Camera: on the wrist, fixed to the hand. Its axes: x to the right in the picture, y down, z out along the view.
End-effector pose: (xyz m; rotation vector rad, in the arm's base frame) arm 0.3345 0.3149 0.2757 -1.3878 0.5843 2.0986
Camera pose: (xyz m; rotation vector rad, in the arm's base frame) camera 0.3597 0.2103 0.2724 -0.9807 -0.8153 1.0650
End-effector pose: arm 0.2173 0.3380 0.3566 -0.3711 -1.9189 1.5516
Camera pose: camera 0.2796 0.4037 0.2985 1.0542 -1.8171 0.2543
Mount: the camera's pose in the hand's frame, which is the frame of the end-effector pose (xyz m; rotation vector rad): -0.0264 0.0621 -0.0838 -0.3513 -0.3352 -1.5093
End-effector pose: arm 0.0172 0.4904 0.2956 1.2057 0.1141 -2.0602
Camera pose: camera 0.1243 0.4946 0.2867 -0.3361 -1.1725 2.4402
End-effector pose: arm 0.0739 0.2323 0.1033 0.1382 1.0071 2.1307
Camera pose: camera 0.0230 0.1379 0.0951 -0.3390 0.2577 0.7900
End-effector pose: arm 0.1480 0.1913 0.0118 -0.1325 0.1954 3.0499
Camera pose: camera 0.1755 0.1169 -0.0609 0.1552 -0.3287 1.5279
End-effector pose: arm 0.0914 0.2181 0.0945 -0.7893 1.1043 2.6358
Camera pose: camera 0.1256 0.1161 0.0976 -0.7155 -0.1629 1.4842
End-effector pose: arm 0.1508 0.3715 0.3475 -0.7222 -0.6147 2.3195
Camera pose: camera 0.1944 0.3304 0.2582 0.1074 -1.1748 0.8996
